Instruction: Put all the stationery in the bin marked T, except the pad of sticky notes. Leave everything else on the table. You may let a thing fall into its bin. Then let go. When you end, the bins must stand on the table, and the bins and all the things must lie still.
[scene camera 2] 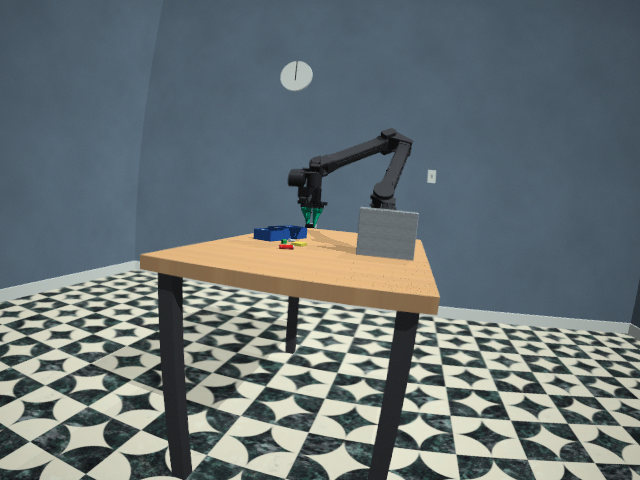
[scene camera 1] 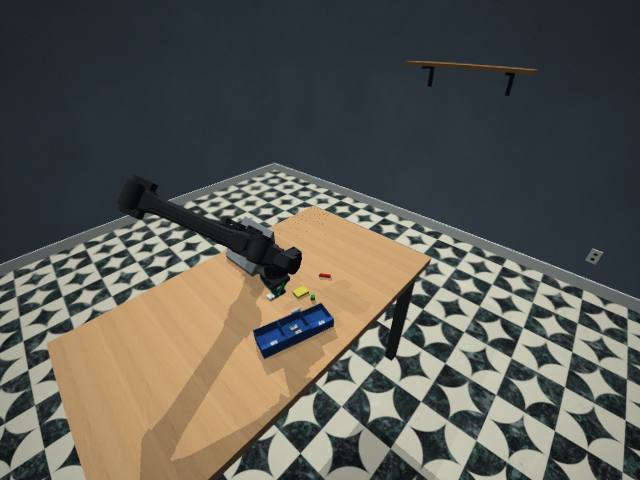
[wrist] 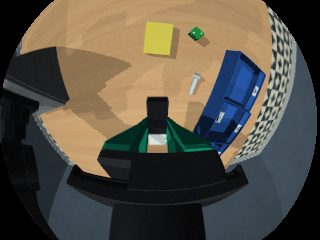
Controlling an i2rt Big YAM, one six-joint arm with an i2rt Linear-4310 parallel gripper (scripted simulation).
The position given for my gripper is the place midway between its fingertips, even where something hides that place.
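Observation:
Bin (scene camera 1: 278, 333) visible. Bin also in the wrist view (wrist: 235, 84). My gripper (wrist: 157, 121) visible.

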